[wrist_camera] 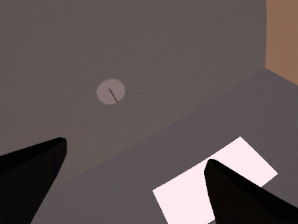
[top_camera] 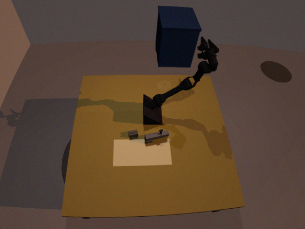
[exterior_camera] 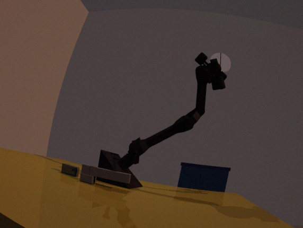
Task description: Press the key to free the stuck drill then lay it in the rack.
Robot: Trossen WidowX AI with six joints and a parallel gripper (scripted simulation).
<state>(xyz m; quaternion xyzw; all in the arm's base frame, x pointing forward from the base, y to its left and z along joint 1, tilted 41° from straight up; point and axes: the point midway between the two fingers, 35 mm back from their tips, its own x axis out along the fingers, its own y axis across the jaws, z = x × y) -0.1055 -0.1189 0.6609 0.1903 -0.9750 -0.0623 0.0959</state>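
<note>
My gripper tip is 37 cm short of the dark key, 28 cm to the left of it and 59 cm above it. Also, from my gripper tip: grey housing: 38 cm ahead, 31 cm to the right, 64 cm below; dark block: 34 cm ahead, 49 cm to the right, 66 cm below; drill stub: 38 cm ahead, 33 cm to the right, 63 cm below.
</note>
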